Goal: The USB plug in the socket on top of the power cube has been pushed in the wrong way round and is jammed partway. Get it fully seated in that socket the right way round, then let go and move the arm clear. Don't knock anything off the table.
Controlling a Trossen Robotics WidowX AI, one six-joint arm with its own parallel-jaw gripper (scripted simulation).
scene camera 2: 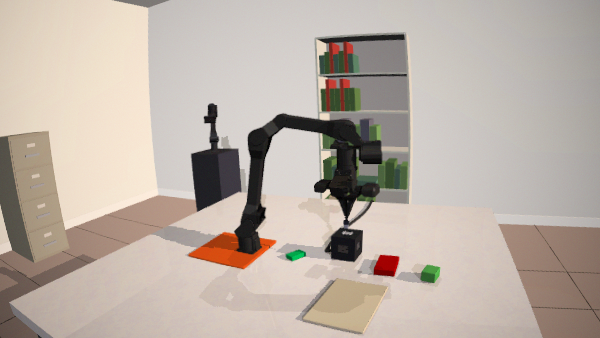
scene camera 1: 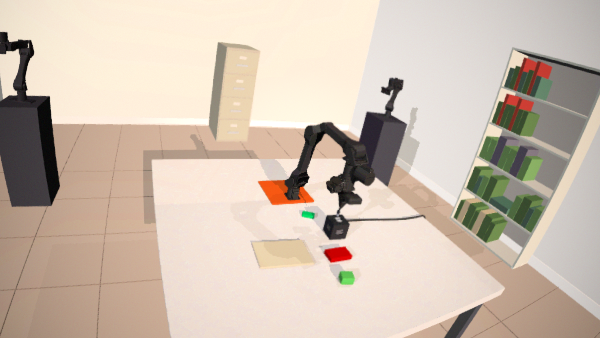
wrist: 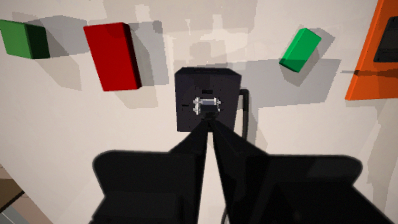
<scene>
My gripper holds a silver USB plug. I also see a beige paper sheet, a red block and a black power cube.
My gripper shows as well in scene camera 1 and in the wrist view.
</scene>
